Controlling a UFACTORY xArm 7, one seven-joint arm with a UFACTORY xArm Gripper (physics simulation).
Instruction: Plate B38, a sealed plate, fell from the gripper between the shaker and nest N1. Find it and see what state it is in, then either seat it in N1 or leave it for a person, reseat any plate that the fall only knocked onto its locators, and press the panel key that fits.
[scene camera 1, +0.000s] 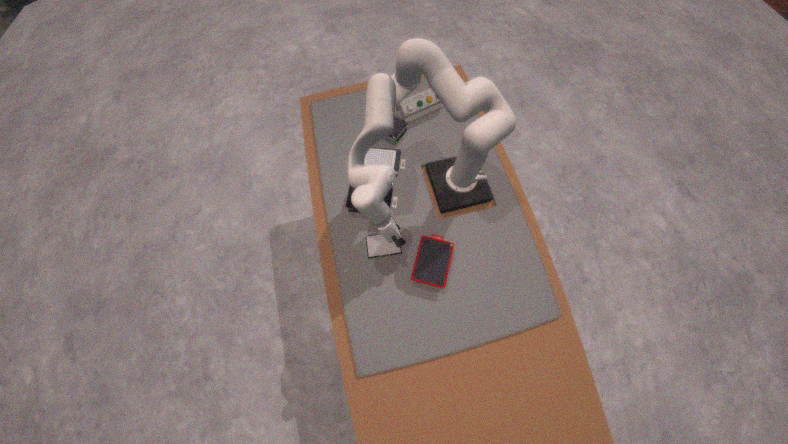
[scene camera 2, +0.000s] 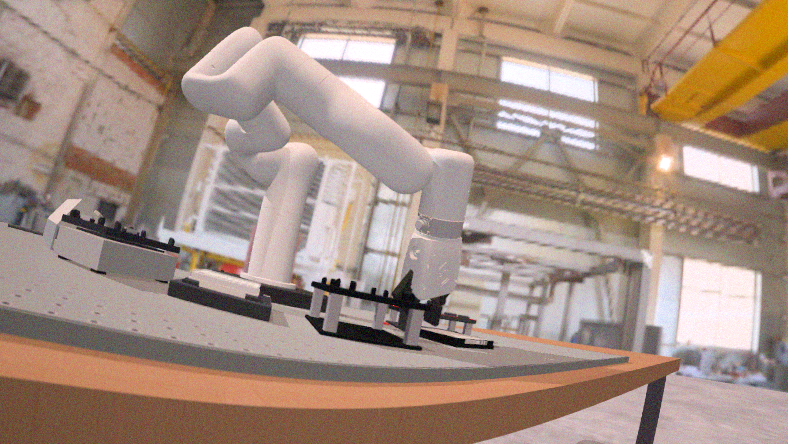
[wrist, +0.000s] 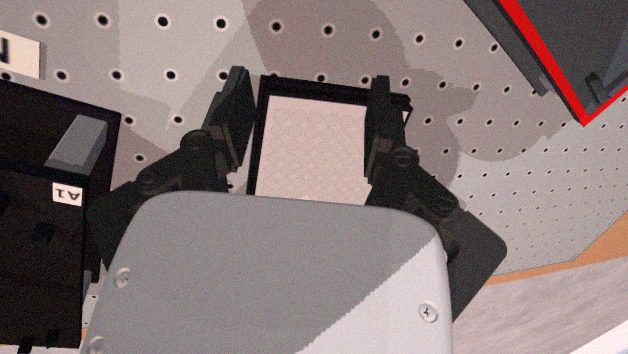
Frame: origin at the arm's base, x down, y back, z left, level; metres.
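Seen in the pictures: gripper, fingertip midpoint: (scene camera 1: 399, 236) (wrist: 310, 93); arm's base, origin of the base link: (scene camera 1: 461, 178) (scene camera 2: 267, 283).
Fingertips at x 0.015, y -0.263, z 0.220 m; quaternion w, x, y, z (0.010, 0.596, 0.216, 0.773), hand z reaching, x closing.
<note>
Pixels of each thing's top centre, then the offset from my fingertips to it. "*": a spot on its surface instead.
- pale top marked with faint circles, middle of its top: (wrist: 317, 188) (scene camera 2: 450, 333) (scene camera 1: 383, 244) dx -0.001, dy -0.061, dz +0.025 m
- A1 tag, surface spot: (wrist: 67, 194) * dx -0.043, dy -0.040, dz -0.096 m
- panel, middle of its top: (scene camera 2: 82, 202) (scene camera 1: 422, 94) dx -0.071, dy +0.141, dz -0.619 m
- red-edged dark tray, middle of its top: (scene camera 2: 431, 310) (scene camera 1: 433, 260) dx -0.033, dy +0.114, dz +0.101 m
- white plate, middle of its top: (scene camera 2: 229, 277) (scene camera 1: 379, 157) dx -0.021, dy -0.061, dz -0.335 m
- low dark holder, middle of its top: (scene camera 2: 228, 285) (scene camera 1: 379, 158) dx -0.011, dy -0.061, dz -0.335 m
- grey box with a pegged black top, surface spot: (scene camera 2: 115, 250) * dx -0.017, dy -0.091, dz -0.485 m
A plate with a pale top marked with faint circles (scene camera 1: 380, 248) (scene camera 2: 458, 336) (wrist: 312, 145) lies flat, dark rim around it, beside the raised black stand. I cannot read a name on it. My gripper (scene camera 1: 398, 240) (wrist: 310, 93) is partly open and holds nothing. In the wrist view its left finger stands just beside the plate's left edge, and its right finger covers part of the plate's right side. The raised black stand (scene camera 2: 352, 292) (wrist: 40, 230) has pegs on top and an A1 tag (wrist: 67, 194). Which nest is N1 is not clear. The panel (scene camera 1: 412, 114) shows green and yellow keys.
A red-edged dark tray (scene camera 1: 432, 261) (wrist: 545, 55) is to the right of the plate in scene camera 1. A white plate (scene camera 1: 380, 158) (scene camera 2: 226, 282) sits in a low dark holder (scene camera 2: 215, 302). A grey box with a pegged black top (scene camera 2: 115, 250) stands farther left in scene camera 2.
</note>
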